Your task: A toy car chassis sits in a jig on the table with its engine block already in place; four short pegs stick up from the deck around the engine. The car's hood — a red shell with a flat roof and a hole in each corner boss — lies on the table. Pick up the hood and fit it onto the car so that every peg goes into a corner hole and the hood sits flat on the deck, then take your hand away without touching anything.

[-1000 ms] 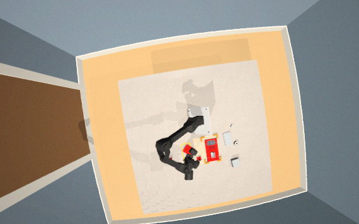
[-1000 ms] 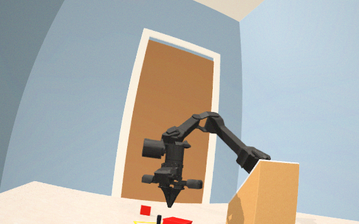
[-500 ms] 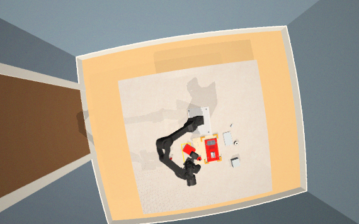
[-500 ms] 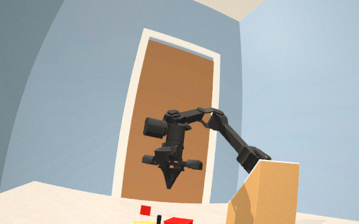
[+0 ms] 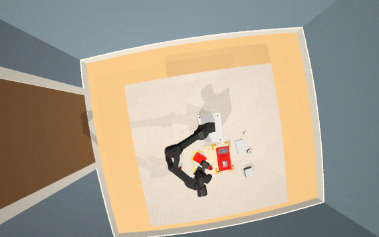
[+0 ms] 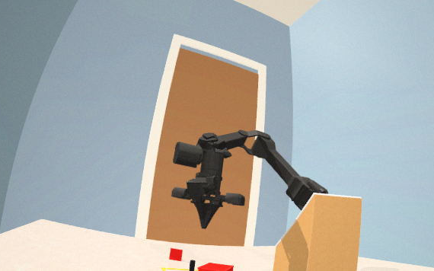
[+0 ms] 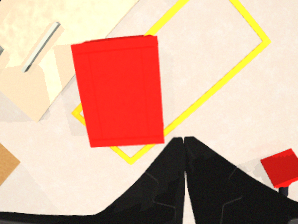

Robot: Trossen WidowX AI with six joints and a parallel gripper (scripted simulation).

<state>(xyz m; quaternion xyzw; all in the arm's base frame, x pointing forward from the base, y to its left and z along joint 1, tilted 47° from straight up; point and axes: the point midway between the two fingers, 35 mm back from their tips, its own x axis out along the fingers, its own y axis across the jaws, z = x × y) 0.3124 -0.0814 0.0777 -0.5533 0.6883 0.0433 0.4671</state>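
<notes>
Right now my gripper tip is 4 cm past the red hood, 2 cm to the right of it and 11 cm above it. Also, from my gripper tip: small white wheel: 5 cm behind, 45 cm to the left, 12 cm below; then jig: 2 cm behind, 20 cm to the left, 12 cm below.
</notes>
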